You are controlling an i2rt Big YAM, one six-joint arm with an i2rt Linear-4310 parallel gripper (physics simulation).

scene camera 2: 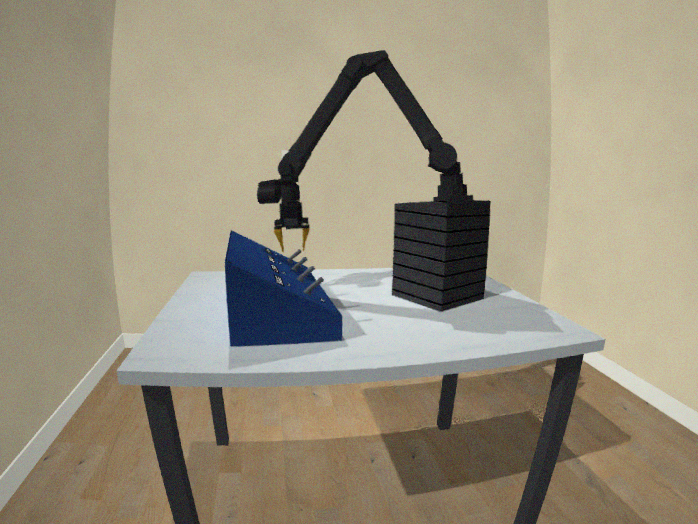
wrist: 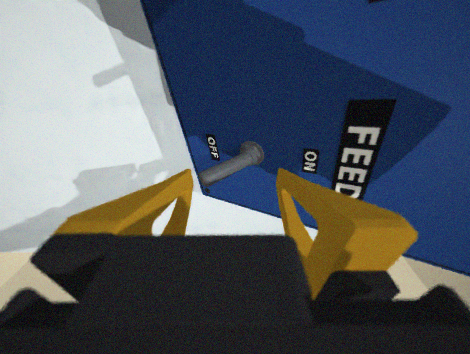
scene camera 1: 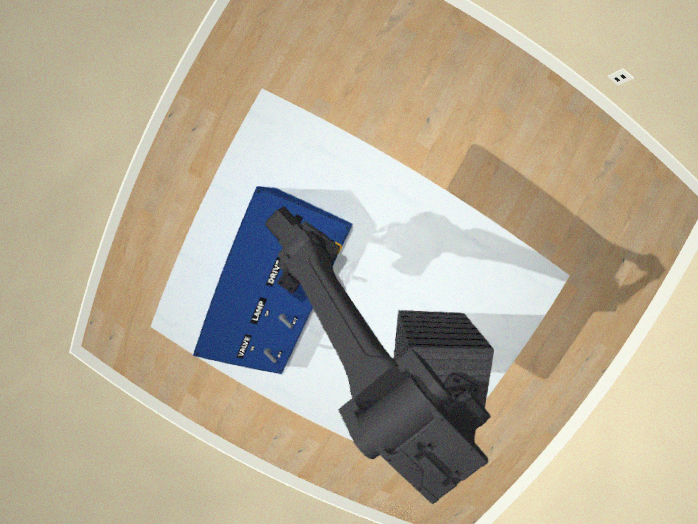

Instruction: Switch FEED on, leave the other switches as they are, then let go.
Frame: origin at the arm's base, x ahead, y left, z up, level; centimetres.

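Where they show: gripper, fingertip midpoint: point(scene camera 2: 293, 251) point(wrist: 234, 176); arm's base, origin of the base link: point(scene camera 2: 452, 201) point(scene camera 1: 451, 399).
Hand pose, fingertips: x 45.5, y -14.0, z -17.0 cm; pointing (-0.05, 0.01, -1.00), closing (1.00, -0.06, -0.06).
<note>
Things, the pixels of their top centre, and the offset from my fingertips. "*": a spot on its surface instead. Level surfaces: height alone.
- FEED lever, middle of its top: point(wrist: 226, 181) point(scene camera 2: 295, 249) dx -0.5, dy +0.1, dz +0.7 cm
- mark, surface spot: point(wrist: 310, 161) * dx +5.4, dy +0.6, dz -0.8 cm
- LAMP lever, middle of its top: point(scene camera 1: 285, 324) dx -2.4, dy +24.0, dz +0.7 cm
- VALVE lever, middle of its top: point(scene camera 2: 314, 277) point(scene camera 1: 269, 359) dx -3.4, dy +36.0, dz +0.7 cm
- DRIVE lever, middle of its top: point(scene camera 2: 300, 256) dx -1.5, dy +12.0, dz +0.7 cm
- white table, its level: dz -12.4 cm
The blue switch box point(scene camera 1: 233, 270) point(scene camera 2: 276, 315) point(wrist: 280, 75) has a sloped face with several grey levers. The FEED lever point(scene camera 2: 294, 255) point(wrist: 230, 166) leans to its OFF mark; the ON mark point(wrist: 310, 161) is on the other side. My gripper point(scene camera 2: 293, 249) point(wrist: 234, 176) is open and empty, its yellow fingertips pointing down just above the FEED lever. In the wrist view the lever appears between the fingertips, its free end near the left one; contact is not visible. The LAMP lever point(scene camera 1: 285, 320) and VALVE lever point(scene camera 1: 270, 355) lean to their OFF side. The arm hides the FEED lever in scene camera 1.
The DRIVE lever point(scene camera 2: 299, 263) stands beside FEED, with LAMP and VALVE beyond it. The box is on a white table point(scene camera 1: 236, 152) point(scene camera 2: 394, 355). The arm's dark ribbed pedestal point(scene camera 1: 445, 329) point(scene camera 2: 439, 253) stands on the table, on the side that the levers lean toward.
</note>
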